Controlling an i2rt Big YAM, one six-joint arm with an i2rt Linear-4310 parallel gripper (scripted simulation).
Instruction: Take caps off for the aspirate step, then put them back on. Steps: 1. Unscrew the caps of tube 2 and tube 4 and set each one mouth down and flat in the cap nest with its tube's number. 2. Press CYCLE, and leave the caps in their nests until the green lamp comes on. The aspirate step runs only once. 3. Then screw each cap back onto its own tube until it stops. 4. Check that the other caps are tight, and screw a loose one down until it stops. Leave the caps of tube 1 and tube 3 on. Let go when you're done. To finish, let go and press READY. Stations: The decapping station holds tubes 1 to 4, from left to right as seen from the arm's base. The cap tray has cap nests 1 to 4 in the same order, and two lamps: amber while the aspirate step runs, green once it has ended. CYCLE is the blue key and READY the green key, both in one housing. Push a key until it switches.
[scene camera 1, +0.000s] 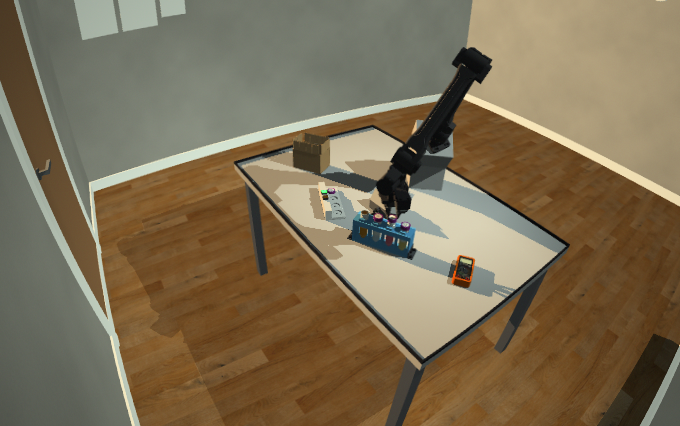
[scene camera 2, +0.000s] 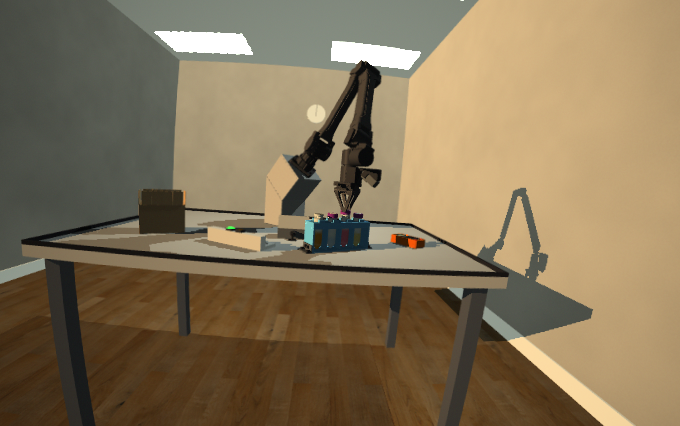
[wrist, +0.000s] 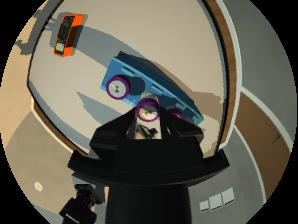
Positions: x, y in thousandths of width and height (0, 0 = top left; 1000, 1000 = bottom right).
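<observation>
Wrist: my gripper (wrist: 498, 493). Scene camera 2: a cardboard box (scene camera 2: 238, 496). Scene camera 1: the box (scene camera 1: 464, 372) again.
</observation>
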